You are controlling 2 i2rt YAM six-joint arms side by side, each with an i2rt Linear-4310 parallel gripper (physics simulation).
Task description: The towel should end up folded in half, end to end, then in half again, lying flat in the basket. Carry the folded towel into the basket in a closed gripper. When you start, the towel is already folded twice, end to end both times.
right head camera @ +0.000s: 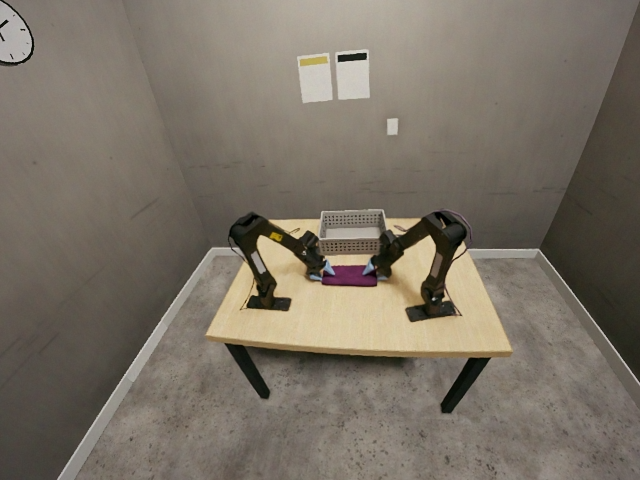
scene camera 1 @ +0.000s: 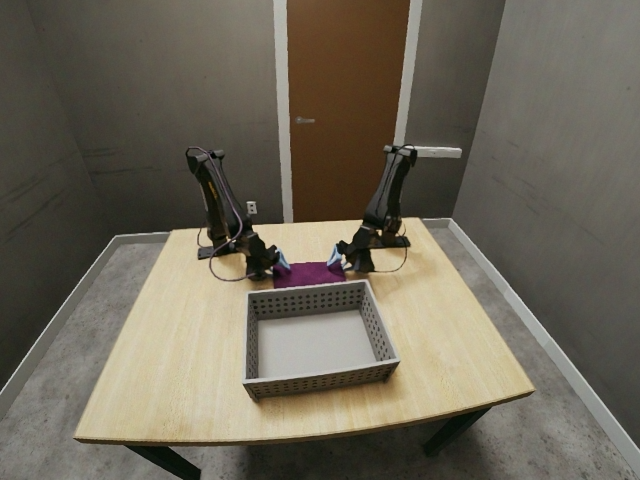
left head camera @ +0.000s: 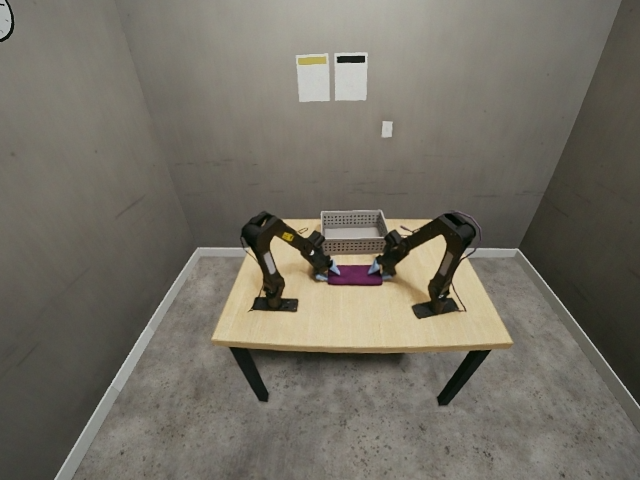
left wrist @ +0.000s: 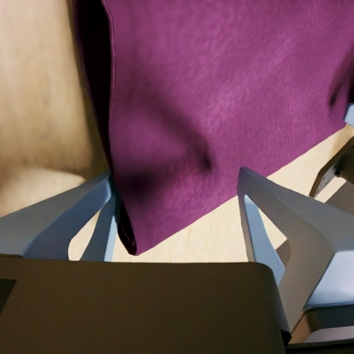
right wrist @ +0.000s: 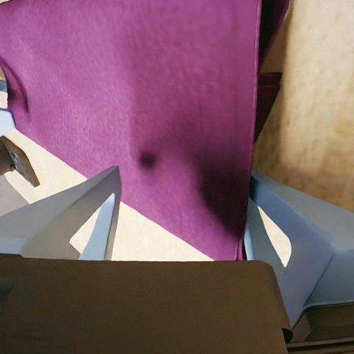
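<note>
The folded purple towel (left head camera: pixel 355 277) (right head camera: pixel 349 277) (scene camera 1: pixel 309 274) (left wrist: pixel 225 75) (right wrist: pixel 125 75) lies flat on the table in front of the arms. The grey basket (left head camera: pixel 353 246) (right head camera: pixel 351 246) (scene camera 1: pixel 320 371) stands beyond it in the head views, empty. My left gripper (left head camera: pixel 333 275) (right head camera: pixel 328 276) (scene camera 1: pixel 336 267) (left wrist: pixel 179 177) is open at the towel's left end in the head views, one finger over the towel, the other at its end edge. My right gripper (left head camera: pixel 375 275) (right head camera: pixel 370 276) (scene camera 1: pixel 281 270) (right wrist: pixel 178 175) is open at the opposite end, placed likewise. Whether the outer fingertips reach beneath the towel is hidden.
The wooden table (left head camera: pixel 356 320) (right head camera: pixel 346 320) (scene camera 1: pixel 170 372) carries both arm bases. The basket's near wall stands close behind the towel in the head views. Thin cables hang beside the arms.
</note>
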